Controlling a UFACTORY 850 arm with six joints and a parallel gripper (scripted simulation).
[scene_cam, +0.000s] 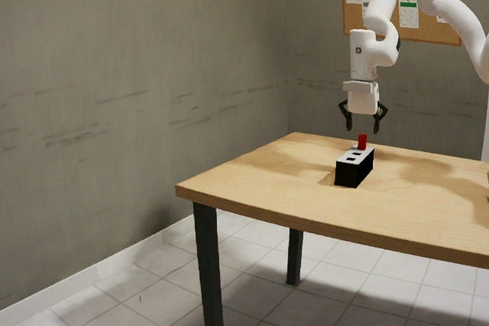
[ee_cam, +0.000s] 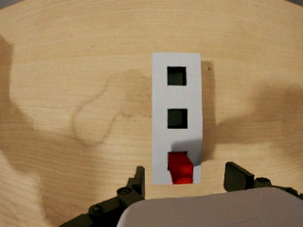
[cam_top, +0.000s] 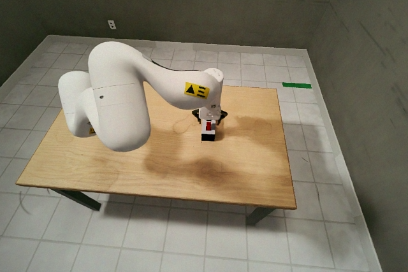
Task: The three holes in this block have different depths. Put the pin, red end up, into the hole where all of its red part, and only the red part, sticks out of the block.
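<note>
The pin is 5 cm below my hand. Also, from my hand: black block 6 cm to the left, 10 cm below.
</note>
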